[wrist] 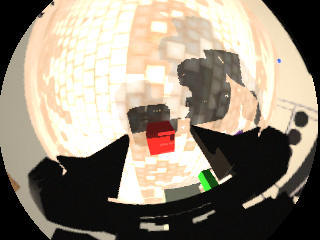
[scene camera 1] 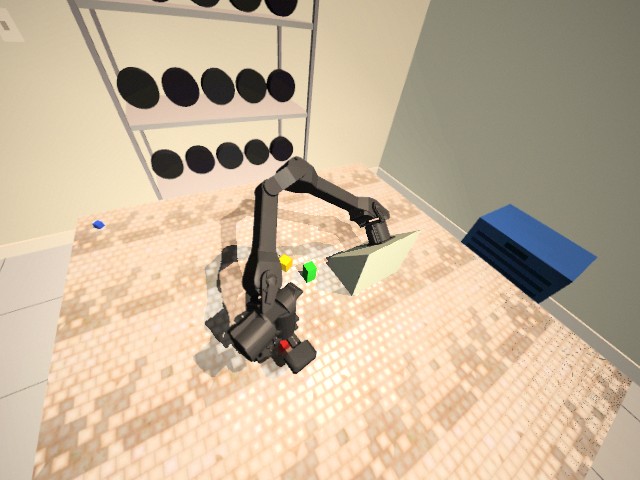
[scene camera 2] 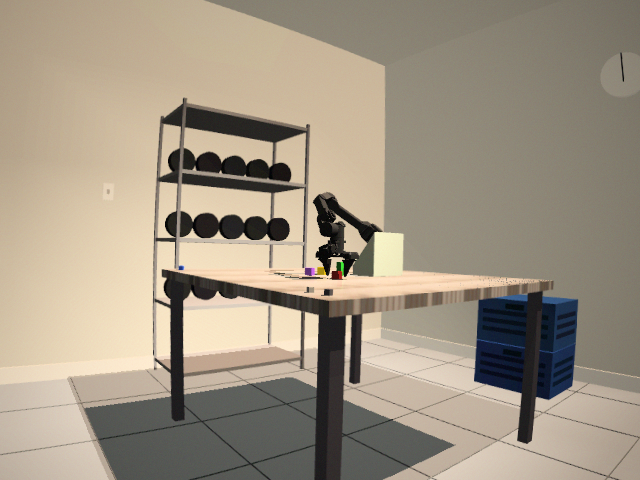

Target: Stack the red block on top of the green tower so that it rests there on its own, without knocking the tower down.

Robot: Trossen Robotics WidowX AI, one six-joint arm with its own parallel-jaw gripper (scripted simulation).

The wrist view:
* gripper: 160, 132
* red block: 160, 136
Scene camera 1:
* gripper: 282, 343
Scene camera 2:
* gripper: 336, 276
